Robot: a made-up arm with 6 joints. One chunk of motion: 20 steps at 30 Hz.
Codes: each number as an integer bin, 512 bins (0 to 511) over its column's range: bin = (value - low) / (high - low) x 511, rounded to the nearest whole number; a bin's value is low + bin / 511 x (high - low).
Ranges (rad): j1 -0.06..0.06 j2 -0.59..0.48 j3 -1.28..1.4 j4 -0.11..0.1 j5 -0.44..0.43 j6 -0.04..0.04
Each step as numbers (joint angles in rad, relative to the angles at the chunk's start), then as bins.
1 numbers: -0.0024 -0.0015 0.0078 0.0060 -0.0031 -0.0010
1 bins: 245 281 246 282 257 249
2 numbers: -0.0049 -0.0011 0.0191 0.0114 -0.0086 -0.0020
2 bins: 235 281 248 295 253 243
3 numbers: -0.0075 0.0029 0.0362 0.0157 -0.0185 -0.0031
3 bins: 224 283 251 306 248 236
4 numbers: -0.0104 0.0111 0.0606 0.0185 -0.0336 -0.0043
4 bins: 211 287 256 313 239 228
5 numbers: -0.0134 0.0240 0.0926 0.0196 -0.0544 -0.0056
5 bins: 198 293 262 315 226 220
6 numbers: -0.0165 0.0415 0.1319 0.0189 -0.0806 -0.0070
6 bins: 185 302 269 314 211 211
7 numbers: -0.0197 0.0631 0.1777 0.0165 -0.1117 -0.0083
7 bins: 172 312 278 308 193 202
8 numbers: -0.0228 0.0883 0.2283 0.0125 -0.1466 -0.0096
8 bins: 158 324 288 298 172 194
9 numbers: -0.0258 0.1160 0.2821 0.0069 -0.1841 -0.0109
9 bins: 146 337 298 284 150 186
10 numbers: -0.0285 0.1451 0.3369 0.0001 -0.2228 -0.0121
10 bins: 134 351 308 268 128 178
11 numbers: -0.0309 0.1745 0.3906 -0.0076 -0.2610 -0.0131
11 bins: 124 365 319 249 105 172
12 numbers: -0.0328 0.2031 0.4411 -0.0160 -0.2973 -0.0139
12 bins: 116 379 328 229 84 167
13 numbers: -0.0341 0.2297 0.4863 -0.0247 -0.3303 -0.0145
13 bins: 110 391 337 208 64 163
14 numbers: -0.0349 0.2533 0.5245 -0.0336 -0.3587 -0.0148
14 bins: 107 403 344 186 48 161
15 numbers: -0.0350 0.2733 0.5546 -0.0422 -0.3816 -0.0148
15 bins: 106 412 350 165 34 161
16 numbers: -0.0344 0.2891 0.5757 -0.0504 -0.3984 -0.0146
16 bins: 109 420 354 145 24 162
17 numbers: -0.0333 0.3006 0.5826 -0.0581 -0.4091 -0.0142
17 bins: 114 425 355 126 18 165
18 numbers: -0.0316 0.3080 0.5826 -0.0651 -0.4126 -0.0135
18 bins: 121 429 355 109 16 169
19 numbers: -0.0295 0.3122 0.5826 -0.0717 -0.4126 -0.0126
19 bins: 130 431 355 93 16 175
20 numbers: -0.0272 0.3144 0.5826 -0.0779 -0.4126 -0.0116
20 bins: 140 432 355 78 16 181
